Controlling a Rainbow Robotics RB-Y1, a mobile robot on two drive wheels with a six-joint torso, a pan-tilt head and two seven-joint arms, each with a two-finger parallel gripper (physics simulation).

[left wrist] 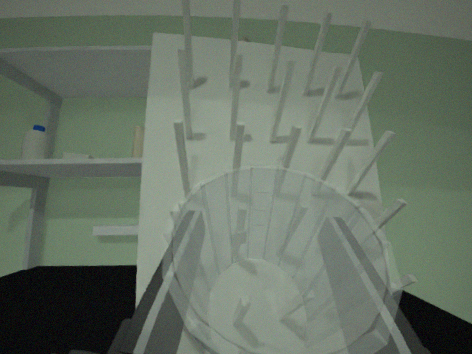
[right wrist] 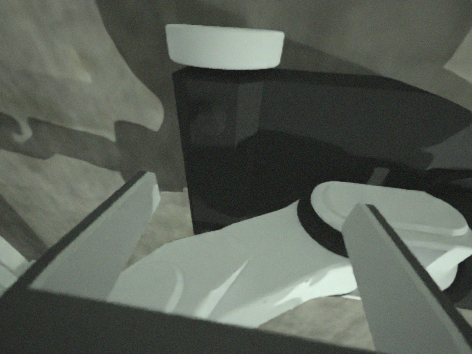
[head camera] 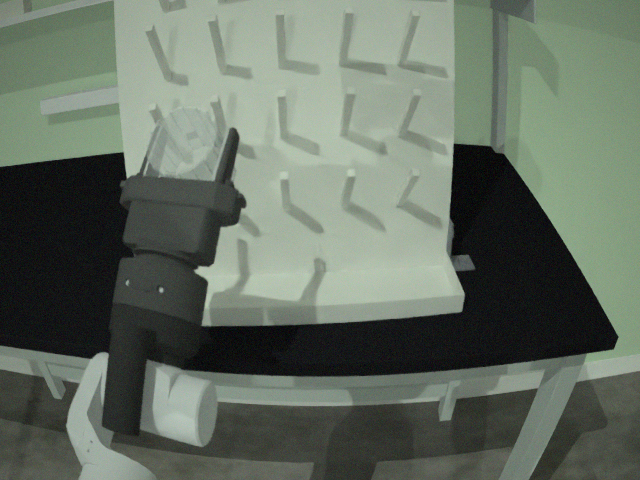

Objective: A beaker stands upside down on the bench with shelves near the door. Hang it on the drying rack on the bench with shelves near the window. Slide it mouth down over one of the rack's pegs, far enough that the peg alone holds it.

Labels:
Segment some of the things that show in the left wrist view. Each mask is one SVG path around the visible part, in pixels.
A clear glass beaker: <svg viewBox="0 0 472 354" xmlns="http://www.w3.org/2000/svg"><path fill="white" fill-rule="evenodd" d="M178 202L163 233L162 279L188 332L209 354L374 354L387 346L403 293L392 246L368 211L340 188L307 172L281 166L249 165L224 170L199 182Z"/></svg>

